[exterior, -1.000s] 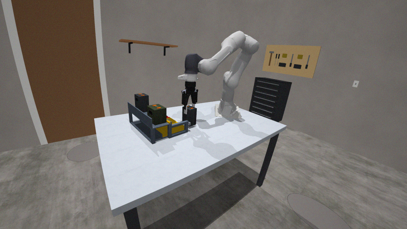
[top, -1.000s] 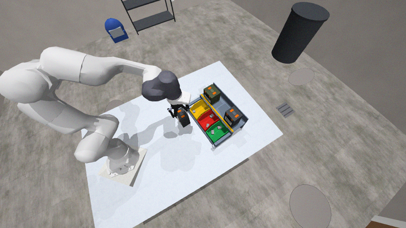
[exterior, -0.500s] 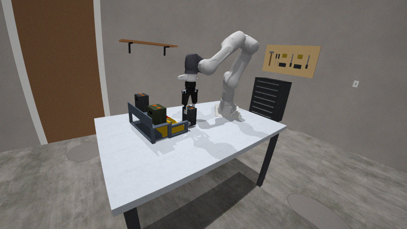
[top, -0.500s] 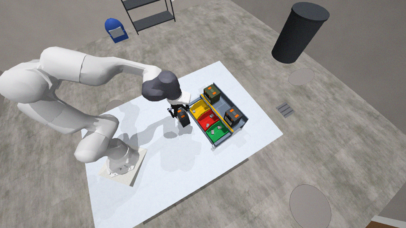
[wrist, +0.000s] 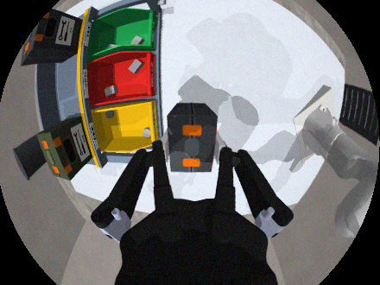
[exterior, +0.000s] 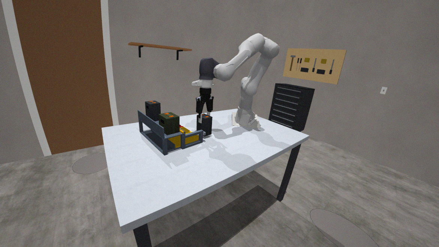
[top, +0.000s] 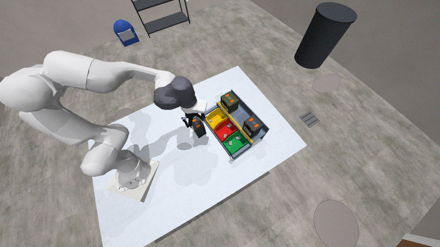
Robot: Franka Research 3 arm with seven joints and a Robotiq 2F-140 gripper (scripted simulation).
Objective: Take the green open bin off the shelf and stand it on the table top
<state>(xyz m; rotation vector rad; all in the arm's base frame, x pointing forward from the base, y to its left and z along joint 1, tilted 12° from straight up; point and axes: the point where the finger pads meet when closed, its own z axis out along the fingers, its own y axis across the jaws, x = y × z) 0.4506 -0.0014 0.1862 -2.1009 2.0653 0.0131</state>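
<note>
Now: hand 17 cm short of the green open bin, 22 cm to the left of it and 9 cm above it. Also, from my hand: red bin (17 cm ahead, 11 cm to the right, 9 cm below); then black box (27 cm ahead, 22 cm to the right, 3 cm above); then yellow bin (17 cm ahead, 1 cm to the left, 9 cm below).
</note>
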